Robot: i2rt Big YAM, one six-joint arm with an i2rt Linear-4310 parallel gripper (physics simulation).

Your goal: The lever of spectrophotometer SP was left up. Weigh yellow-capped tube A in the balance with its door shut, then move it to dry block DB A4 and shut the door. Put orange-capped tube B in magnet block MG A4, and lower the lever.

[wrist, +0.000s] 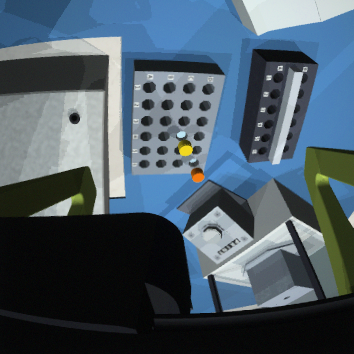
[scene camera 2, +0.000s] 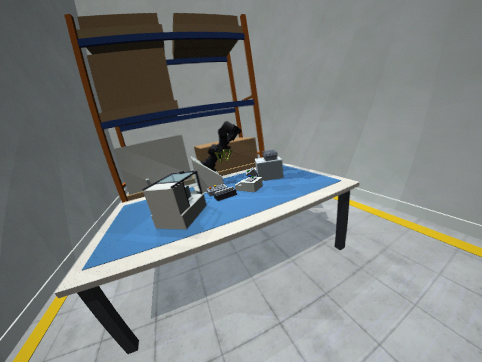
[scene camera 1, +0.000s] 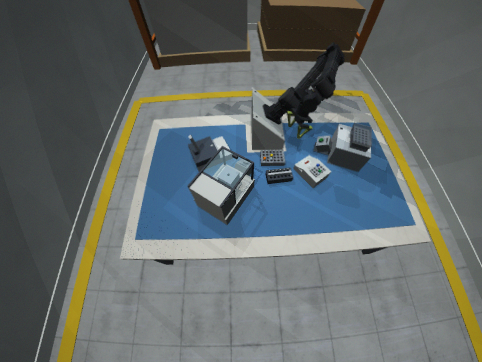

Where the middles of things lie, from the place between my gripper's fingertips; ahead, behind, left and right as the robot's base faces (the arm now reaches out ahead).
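Glass-box balance [scene camera 1: 223, 184]: 190 mm ahead of my hand, 80 mm below it and 370 mm to the right of it.
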